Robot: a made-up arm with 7 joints. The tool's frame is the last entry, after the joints. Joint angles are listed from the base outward. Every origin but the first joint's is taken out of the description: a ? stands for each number. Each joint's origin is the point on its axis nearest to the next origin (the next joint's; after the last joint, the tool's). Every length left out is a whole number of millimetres.
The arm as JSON. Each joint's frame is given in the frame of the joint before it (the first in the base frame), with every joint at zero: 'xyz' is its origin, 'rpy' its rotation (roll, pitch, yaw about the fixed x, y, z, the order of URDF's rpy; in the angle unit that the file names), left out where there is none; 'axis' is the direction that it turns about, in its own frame. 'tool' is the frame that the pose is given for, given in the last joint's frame.
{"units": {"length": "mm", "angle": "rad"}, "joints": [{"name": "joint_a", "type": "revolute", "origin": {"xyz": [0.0, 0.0, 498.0]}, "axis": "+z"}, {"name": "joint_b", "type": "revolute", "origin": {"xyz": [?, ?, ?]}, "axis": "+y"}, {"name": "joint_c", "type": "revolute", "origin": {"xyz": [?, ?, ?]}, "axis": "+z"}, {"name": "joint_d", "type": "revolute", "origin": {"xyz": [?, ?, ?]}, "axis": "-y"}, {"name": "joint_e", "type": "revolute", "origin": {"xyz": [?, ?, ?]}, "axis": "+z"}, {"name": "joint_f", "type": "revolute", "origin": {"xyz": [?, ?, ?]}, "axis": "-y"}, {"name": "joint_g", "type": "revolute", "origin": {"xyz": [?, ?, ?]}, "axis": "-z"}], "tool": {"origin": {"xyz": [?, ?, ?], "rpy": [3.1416, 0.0, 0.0]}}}
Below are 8 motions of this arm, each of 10 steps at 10 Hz.
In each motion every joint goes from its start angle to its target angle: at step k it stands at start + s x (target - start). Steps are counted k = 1, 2, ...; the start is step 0. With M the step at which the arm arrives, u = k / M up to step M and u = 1 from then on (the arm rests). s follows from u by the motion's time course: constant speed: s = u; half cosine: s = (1 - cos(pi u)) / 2; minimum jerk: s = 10 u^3 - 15 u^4 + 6 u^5.
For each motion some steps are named. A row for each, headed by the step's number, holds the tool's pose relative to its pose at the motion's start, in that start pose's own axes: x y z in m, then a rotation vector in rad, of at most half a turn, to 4 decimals.
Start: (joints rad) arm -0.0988 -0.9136 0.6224 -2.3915 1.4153 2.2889 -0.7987
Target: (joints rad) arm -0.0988 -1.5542 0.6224 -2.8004 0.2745 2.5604 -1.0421
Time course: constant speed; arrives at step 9
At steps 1, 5, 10:
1: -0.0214 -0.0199 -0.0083 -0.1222 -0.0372 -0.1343
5: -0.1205 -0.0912 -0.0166 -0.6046 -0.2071 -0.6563
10: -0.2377 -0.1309 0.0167 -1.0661 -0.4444 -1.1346

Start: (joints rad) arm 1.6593 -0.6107 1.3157 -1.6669 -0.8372 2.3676 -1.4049
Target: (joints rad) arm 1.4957 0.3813 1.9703 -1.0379 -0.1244 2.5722 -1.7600
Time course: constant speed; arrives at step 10
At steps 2, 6, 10:
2: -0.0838 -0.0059 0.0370 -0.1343 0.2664 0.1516
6: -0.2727 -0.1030 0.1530 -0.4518 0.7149 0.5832
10: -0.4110 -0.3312 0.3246 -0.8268 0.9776 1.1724

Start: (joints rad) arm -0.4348 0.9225 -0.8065 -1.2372 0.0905 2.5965 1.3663
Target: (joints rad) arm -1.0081 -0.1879 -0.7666 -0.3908 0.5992 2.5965 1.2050
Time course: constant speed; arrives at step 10
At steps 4, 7, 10:
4: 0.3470 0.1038 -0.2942 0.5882 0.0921 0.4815
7: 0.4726 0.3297 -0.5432 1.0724 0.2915 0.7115
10: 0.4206 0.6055 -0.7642 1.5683 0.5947 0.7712

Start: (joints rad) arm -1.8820 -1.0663 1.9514 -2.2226 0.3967 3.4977 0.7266
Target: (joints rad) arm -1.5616 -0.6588 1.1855 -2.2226 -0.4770 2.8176 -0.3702
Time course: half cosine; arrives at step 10
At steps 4, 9, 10:
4: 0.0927 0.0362 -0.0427 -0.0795 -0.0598 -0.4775
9: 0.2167 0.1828 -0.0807 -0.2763 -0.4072 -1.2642
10: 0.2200 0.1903 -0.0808 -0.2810 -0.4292 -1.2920

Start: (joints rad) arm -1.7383 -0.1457 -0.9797 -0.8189 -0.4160 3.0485 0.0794
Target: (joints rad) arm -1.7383 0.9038 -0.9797 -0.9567 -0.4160 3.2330 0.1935
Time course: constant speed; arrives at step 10
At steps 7, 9, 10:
7: -0.2598 -0.5172 0.0211 0.5241 -0.2401 -0.4039
9: -0.3738 -0.6273 -0.0309 0.6707 -0.3215 -0.5153
10: -0.4344 -0.6725 -0.0653 0.7430 -0.3644 -0.5707

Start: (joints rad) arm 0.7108 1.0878 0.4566 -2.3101 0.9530 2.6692 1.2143
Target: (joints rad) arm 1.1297 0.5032 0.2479 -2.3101 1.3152 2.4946 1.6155
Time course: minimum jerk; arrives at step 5
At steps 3, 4, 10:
3: -0.1216 0.1584 -0.0525 0.2162 -0.0596 0.1575
4: -0.1527 0.2314 -0.0630 0.2607 -0.1433 0.1873
10: -0.1581 0.2482 -0.0648 0.2660 -0.1654 0.1919

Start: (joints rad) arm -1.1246 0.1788 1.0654 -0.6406 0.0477 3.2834 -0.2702
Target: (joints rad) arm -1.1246 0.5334 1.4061 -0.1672 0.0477 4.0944 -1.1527
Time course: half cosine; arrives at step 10
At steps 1, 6, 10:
1: -0.0014 0.0052 -0.0024 -0.0100 0.0255 -0.0106
6: -0.0728 0.1313 -0.0786 -0.5600 0.5337 -0.3007
10: -0.1338 0.1849 -0.1231 -1.0511 0.6213 -0.4604

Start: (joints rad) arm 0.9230 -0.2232 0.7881 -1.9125 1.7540 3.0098 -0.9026
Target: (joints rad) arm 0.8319 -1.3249 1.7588 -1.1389 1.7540 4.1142 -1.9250
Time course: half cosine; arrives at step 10
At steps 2, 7, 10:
2: -0.0282 -0.0723 -0.0397 0.0514 0.1129 -0.2087
7: -0.5451 -0.2920 -0.3114 0.2718 0.9562 -1.3588
10: -0.7249 -0.2281 -0.3443 0.2802 1.1498 -1.5881

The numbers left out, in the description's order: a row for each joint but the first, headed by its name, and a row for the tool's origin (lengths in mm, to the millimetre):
joint_b: 0.0 0.0 0.0
joint_c: 0.0 0.0 502.0
joint_d: 70.0 0.0 0.0
joint_e: -53.0 0.0 245.0
joint_f: 0.0 0.0 0.0
joint_g: 112.0 0.0 0.0
tool: 0.0 0.0 0.0

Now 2 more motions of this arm.
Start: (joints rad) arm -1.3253 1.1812 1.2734 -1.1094 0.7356 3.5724 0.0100
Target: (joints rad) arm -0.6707 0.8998 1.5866 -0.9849 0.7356 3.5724 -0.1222
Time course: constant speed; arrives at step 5
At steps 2, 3, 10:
2: -0.2116 -0.0592 0.0039 0.1179 -0.3051 -0.0380
3: -0.3139 -0.0831 -0.0191 0.1737 -0.4606 -0.0390
10: -0.4962 -0.1220 -0.1099 0.2751 -0.7745 -0.0050

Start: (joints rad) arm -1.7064 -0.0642 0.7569 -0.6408 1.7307 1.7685 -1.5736
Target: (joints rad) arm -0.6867 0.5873 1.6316 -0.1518 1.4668 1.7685 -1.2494
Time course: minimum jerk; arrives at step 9
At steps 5, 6, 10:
5: -0.1480 0.0412 0.0536 0.3625 0.9233 0.4104
6: -0.2132 0.0396 0.0884 0.4302 1.2041 0.5583
10: -0.2978 0.0195 0.1477 0.4749 1.5052 0.7525

